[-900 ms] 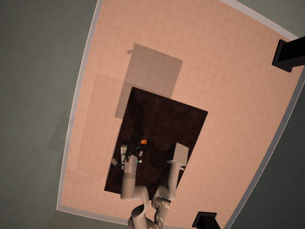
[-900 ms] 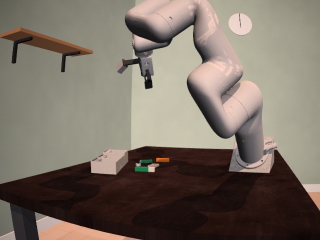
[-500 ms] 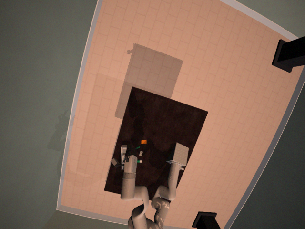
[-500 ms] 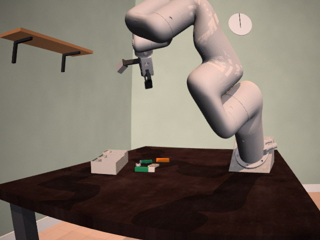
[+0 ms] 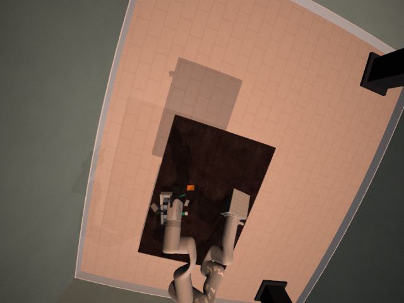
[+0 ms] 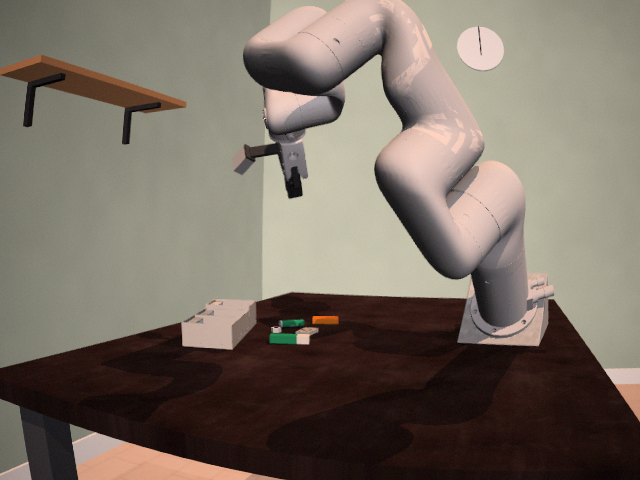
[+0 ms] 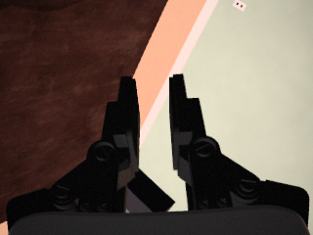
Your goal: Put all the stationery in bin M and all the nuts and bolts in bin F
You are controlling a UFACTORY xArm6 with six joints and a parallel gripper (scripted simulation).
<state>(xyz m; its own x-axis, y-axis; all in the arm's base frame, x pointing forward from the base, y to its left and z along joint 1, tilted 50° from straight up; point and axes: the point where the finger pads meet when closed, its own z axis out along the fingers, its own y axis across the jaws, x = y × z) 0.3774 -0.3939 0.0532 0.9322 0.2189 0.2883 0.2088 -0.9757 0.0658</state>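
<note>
The pale double bin lies 280 mm to the left of my hand, 260 mm below it and 40 mm ahead of it. The rest, counted from my hand: orange block 270 mm below, 100 mm behind, 80 mm to the left; green cylinder 270 mm below, 160 mm to the left, 50 mm behind; steel nut 270 mm below, 220 mm to the left, 40 mm behind.
</note>
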